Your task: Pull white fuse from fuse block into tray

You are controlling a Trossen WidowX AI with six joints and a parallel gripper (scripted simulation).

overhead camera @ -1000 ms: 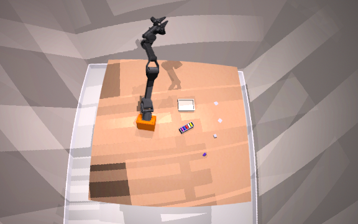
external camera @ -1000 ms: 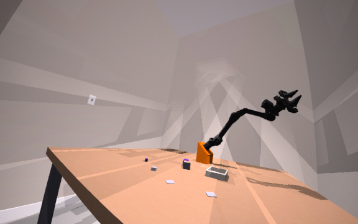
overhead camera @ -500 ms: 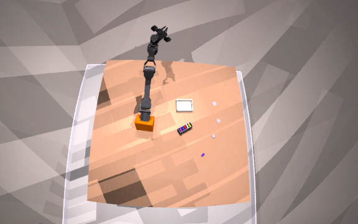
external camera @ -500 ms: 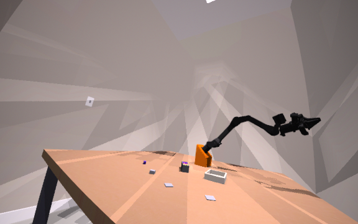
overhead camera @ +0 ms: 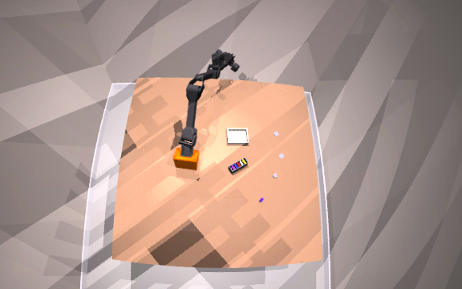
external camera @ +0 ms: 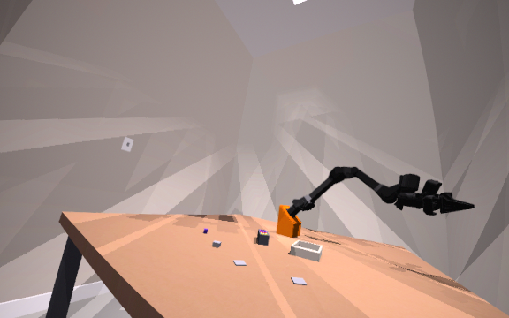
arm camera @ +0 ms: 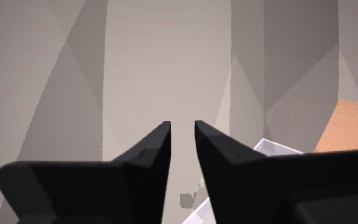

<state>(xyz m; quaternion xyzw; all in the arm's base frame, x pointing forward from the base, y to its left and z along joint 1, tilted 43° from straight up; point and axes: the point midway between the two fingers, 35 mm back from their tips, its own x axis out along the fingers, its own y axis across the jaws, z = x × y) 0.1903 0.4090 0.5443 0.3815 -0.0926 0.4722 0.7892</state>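
The white fuse is 120 mm ahead of my gripper tip, 680 mm to the right of it and 220 mm below it. From my gripper tip the other things lie so: tray (80 mm ahead, 500 mm to the right, 240 mm below).
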